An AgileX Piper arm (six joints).
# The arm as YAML. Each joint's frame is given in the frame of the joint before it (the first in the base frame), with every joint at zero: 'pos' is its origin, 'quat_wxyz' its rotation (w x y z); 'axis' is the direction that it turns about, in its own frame. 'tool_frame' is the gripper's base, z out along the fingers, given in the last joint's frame.
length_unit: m
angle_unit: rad
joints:
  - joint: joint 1
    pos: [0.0, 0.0, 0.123]
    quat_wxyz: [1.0, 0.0, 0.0, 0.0]
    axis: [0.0, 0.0, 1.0]
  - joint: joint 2
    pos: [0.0, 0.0, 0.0]
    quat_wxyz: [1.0, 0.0, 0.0, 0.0]
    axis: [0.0, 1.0, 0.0]
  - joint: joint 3
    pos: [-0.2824, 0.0, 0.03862]
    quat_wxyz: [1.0, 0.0, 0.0, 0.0]
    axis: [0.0, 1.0, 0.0]
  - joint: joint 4
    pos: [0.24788, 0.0, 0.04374]
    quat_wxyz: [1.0, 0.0, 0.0, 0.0]
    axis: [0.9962, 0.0, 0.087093]
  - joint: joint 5
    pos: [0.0, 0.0, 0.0]
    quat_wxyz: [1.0, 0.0, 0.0, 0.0]
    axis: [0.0, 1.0, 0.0]
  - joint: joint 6
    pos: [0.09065, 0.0, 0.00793]
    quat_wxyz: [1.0, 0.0, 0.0, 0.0]
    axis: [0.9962, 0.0, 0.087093]
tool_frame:
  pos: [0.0, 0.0, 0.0]
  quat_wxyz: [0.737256, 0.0, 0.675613, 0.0]
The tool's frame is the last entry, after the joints.
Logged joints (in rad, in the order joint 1, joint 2, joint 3, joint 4, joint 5, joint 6), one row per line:
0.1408 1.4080 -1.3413 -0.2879 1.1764 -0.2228
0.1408 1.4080 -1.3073 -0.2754 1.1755 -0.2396
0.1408 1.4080 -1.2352 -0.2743 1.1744 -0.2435
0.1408 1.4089 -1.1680 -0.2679 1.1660 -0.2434
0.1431 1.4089 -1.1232 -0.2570 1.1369 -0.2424
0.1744 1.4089 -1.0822 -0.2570 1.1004 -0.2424
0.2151 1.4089 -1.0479 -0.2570 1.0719 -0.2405
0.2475 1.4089 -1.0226 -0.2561 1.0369 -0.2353
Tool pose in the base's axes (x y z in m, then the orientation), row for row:
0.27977 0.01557 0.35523 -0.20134 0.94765 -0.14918 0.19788
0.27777 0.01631 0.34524 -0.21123 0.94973 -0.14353 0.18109
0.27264 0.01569 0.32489 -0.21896 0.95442 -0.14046 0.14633
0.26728 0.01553 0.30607 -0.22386 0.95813 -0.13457 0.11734
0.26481 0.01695 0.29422 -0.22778 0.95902 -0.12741 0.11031
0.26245 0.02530 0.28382 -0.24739 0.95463 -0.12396 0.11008
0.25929 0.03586 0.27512 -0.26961 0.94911 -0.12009 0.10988
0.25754 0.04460 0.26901 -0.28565 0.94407 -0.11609 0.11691
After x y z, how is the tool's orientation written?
As a quaternion, x y z w.
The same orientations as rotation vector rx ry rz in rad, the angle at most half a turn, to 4 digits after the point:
-0.5635 2.6520 -0.4175
-0.5965 2.6821 -0.4053
-0.6304 2.7476 -0.4044
-0.6551 2.8040 -0.3938
-0.6693 2.8180 -0.3744
-0.7270 2.8055 -0.3643
-0.7924 2.7896 -0.3530
-0.8362 2.7636 -0.3398

